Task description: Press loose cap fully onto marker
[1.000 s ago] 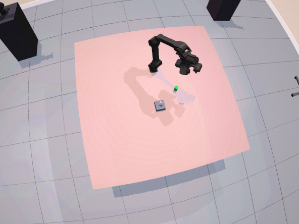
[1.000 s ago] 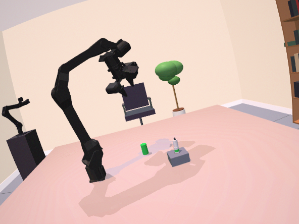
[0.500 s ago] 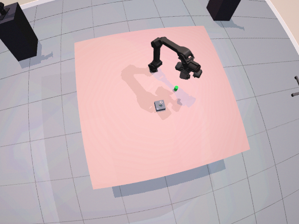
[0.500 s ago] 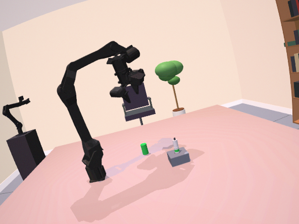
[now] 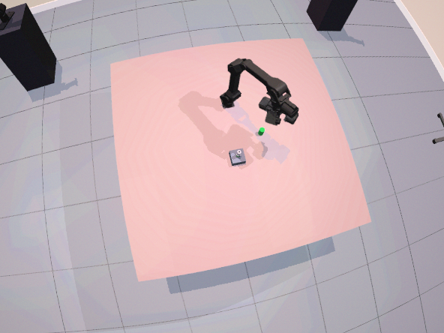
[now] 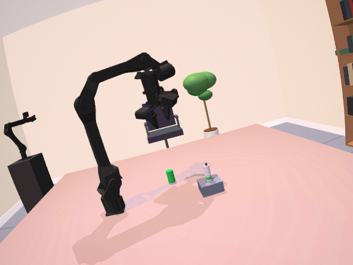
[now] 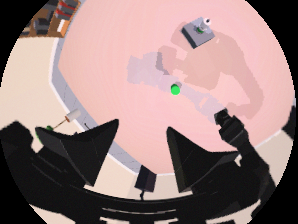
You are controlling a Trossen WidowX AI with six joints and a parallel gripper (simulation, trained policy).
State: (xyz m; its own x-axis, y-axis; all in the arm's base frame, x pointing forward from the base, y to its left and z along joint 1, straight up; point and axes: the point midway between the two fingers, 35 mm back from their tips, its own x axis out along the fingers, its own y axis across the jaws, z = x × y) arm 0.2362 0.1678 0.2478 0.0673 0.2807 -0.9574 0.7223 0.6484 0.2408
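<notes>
Now: the green cap 190 mm below my gripper tip, 50 mm to the right of it and 20 mm behind it. The rest, counted from my gripper tip: grey holder block (210 mm to the right, 200 mm below, 90 mm ahead).
</notes>
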